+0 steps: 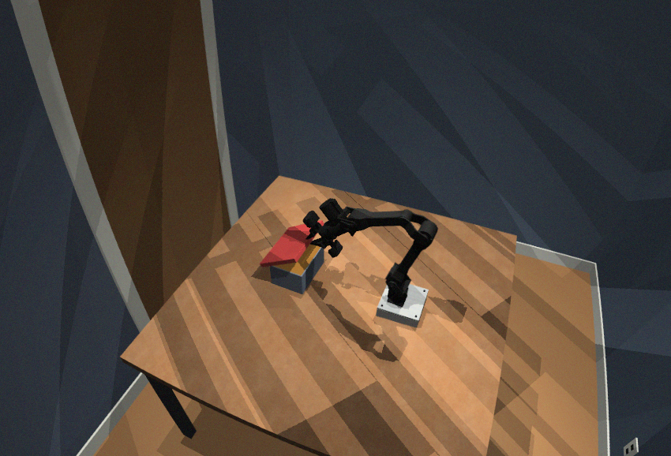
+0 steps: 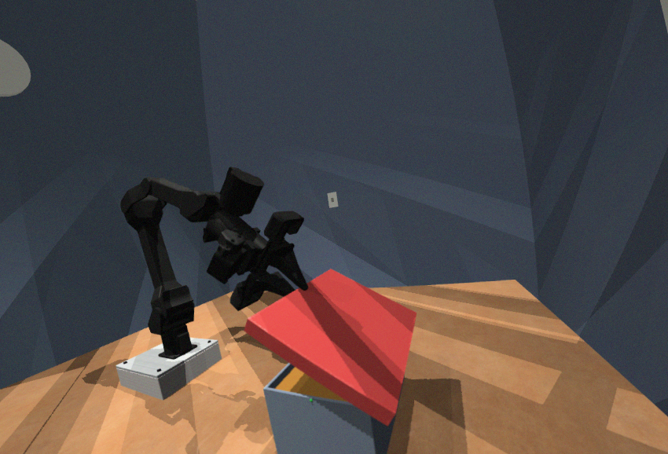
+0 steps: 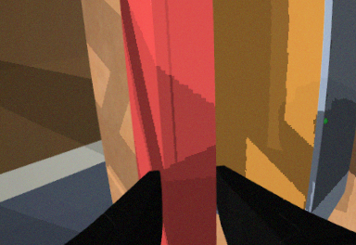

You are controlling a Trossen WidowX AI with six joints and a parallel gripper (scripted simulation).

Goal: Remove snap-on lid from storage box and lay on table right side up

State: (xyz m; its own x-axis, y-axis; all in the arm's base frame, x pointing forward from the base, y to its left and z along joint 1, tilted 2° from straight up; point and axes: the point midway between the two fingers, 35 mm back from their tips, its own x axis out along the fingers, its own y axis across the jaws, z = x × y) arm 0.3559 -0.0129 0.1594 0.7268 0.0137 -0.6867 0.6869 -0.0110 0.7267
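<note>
The red lid is 7 cm ahead of my gripper tip and 4 cm below it. Round my gripper tip: grey-blue storage box: 14 cm below, 5 cm ahead.
</note>
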